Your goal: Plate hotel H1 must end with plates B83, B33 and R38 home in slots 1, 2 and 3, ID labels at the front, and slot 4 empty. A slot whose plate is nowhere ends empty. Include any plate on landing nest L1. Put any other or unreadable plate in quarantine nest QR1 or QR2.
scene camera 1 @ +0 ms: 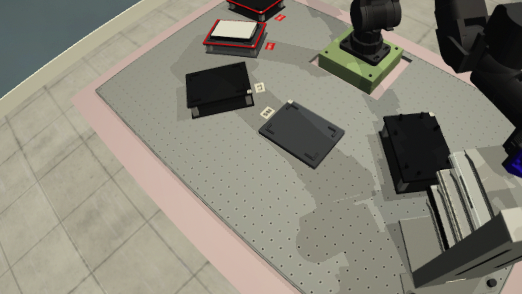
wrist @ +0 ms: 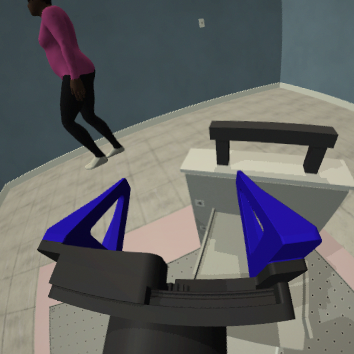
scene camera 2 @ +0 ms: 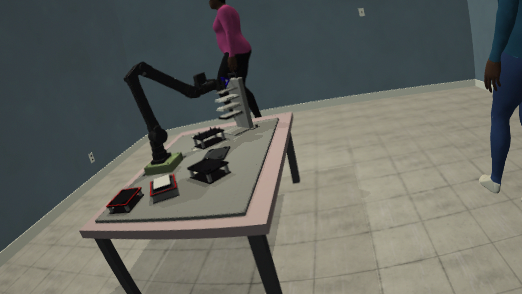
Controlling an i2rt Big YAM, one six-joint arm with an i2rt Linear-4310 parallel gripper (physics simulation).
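Places are measured from the arm's base along level axes (x back, y right, z up), in millimetres.
Where they show: gripper, fingertip midpoint: (wrist: pixel 179 179) (scene camera 2: pixel 223 80); arm's base, link origin: (scene camera 1: pixel 364 49) (scene camera 2: pixel 161 159).
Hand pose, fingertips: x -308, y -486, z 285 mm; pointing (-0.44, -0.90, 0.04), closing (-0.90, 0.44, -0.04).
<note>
Things, the pixels of their centre, and the offset from my fingertips. "spot": a spot on its surface instead.
- Plate hotel H1, body centre: (wrist: pixel 243 266) (scene camera 1: pixel 487 224) (scene camera 2: pixel 233 102) dy +54, dx -43, dz -142 mm
- white plate, body centre: (scene camera 1: pixel 234 30) (scene camera 2: pixel 161 182) dy +824, dx +133, dz -274 mm
- red-rimmed quarantine nest, surface spot: (scene camera 1: pixel 207 42) spot: dy +859, dx +53, dz -283 mm
- red-rimmed nest, body centre: (scene camera 1: pixel 255 2) (scene camera 2: pixel 125 199) dy +912, dx +307, dz -299 mm
- Landing nest L1, body centre: (scene camera 1: pixel 218 88) (scene camera 2: pixel 208 169) dy +695, dx -46, dz -294 mm
- flat dark grey nest, body centre: (scene camera 1: pixel 301 131) (scene camera 2: pixel 215 154) dy +453, dx -3, dz -313 mm
- black handle, surface spot: (wrist: pixel 272 133) spot: dy +30, dx -66, dz +33 mm
Plate hotel H1 (scene camera 1: pixel 470 252) (scene camera 2: pixel 243 106) (wrist: pixel 200 187) stands at the table's far end, its shelves one above another. Pale plates show on middle shelves in scene camera 2; their IDs are unreadable and the slot contents are partly hidden. The top shelf shows a pale surface in the wrist view. My gripper (scene camera 2: pixel 225 81) (wrist: pixel 179 179) is open and empty, in front of the hotel's upper part. A white plate (scene camera 1: pixel 234 30) (scene camera 2: pixel 161 181) lies on a red-rimmed quarantine nest (scene camera 1: pixel 207 42). The other red-rimmed nest (scene camera 2: pixel 125 197) looks bare. Landing nest L1 (scene camera 1: pixel 218 85) (scene camera 2: pixel 209 166) is bare.
A flat dark grey nest (scene camera 1: pixel 301 134) (scene camera 2: pixel 217 153) lies between L1 and a black pegged stand (scene camera 1: pixel 417 145) (scene camera 2: pixel 209 134), which is close to the hotel. A black handle (wrist: pixel 272 133) tops the hotel. The arm's green base (scene camera 1: pixel 360 60) (scene camera 2: pixel 163 163) is at the table's side.
</note>
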